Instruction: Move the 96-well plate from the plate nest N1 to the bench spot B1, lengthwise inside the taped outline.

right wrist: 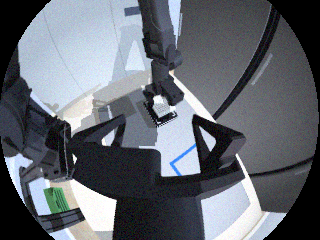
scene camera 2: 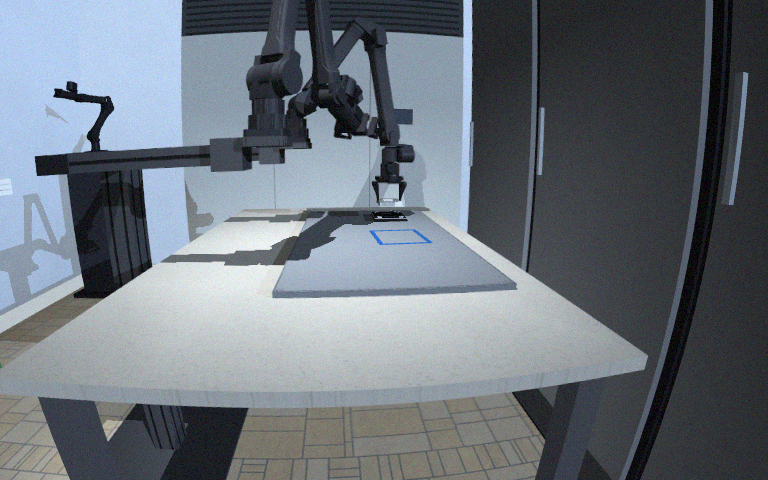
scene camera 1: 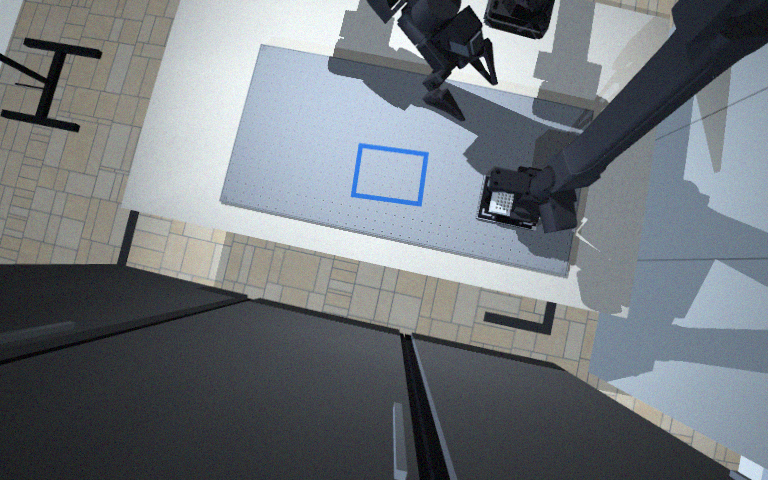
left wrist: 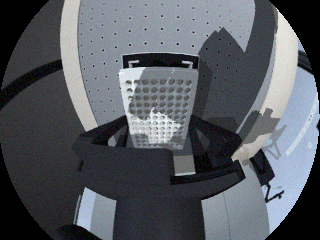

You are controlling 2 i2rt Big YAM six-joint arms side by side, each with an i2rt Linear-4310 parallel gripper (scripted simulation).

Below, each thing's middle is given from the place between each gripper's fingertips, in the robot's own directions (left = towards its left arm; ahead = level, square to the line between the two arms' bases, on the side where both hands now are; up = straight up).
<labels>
The white 96-well plate [left wrist: 136, 84] is 1 cm below my left hand.
The white 96-well plate lies 24 cm below my right hand [scene camera 1: 479, 102], 19 cm to the left of it and 11 cm ahead of it.
</labels>
